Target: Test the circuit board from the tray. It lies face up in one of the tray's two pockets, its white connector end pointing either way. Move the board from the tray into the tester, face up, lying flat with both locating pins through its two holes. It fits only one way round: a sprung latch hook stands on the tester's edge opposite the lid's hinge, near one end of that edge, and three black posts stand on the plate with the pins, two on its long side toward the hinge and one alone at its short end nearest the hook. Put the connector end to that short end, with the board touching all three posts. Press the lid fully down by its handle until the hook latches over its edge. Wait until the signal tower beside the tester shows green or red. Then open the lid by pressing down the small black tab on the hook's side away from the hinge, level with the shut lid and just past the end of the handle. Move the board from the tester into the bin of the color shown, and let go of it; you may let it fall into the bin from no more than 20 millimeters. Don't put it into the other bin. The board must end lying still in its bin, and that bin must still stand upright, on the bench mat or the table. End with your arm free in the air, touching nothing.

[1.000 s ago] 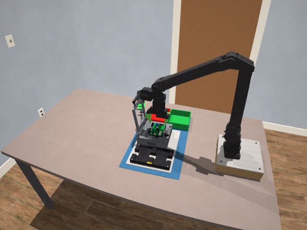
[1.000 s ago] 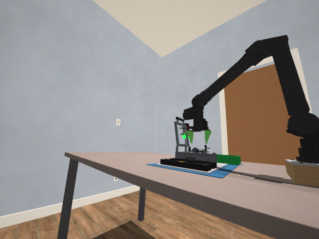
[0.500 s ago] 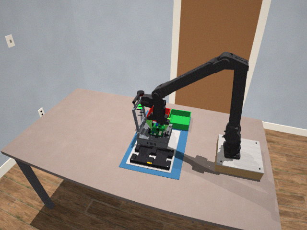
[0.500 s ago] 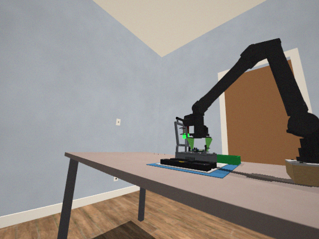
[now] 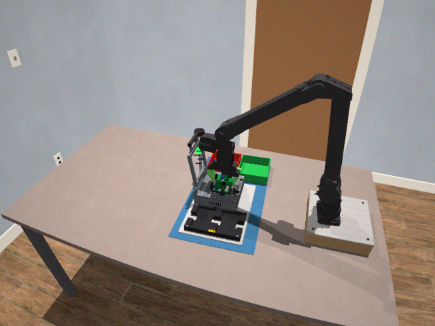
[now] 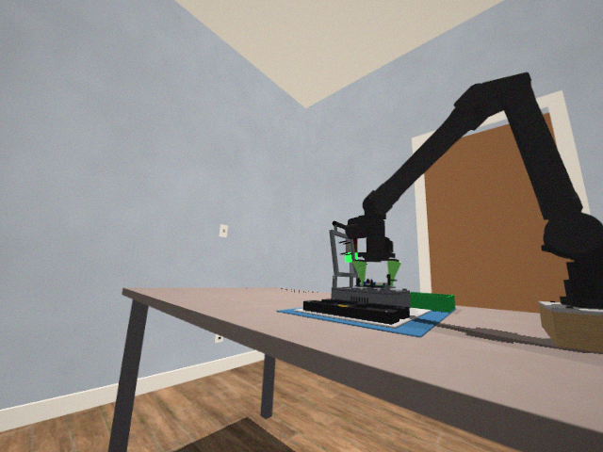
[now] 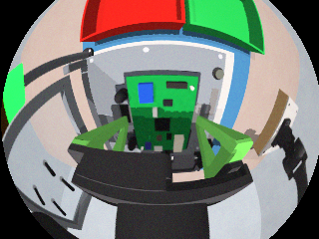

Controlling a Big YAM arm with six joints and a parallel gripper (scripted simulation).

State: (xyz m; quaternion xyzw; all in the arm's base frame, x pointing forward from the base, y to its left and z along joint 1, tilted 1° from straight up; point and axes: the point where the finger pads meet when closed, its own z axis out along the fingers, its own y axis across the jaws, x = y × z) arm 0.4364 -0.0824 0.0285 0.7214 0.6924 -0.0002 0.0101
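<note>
Right now the green circuit board is right at my hand. Round my hand: red bin (20 cm to the right, 6 cm below, 4 cm ahead); then tester plate (1 cm to the left, 1 cm below, 1 cm ahead); then tester lid (11 cm ahead, 11 cm above).
</note>
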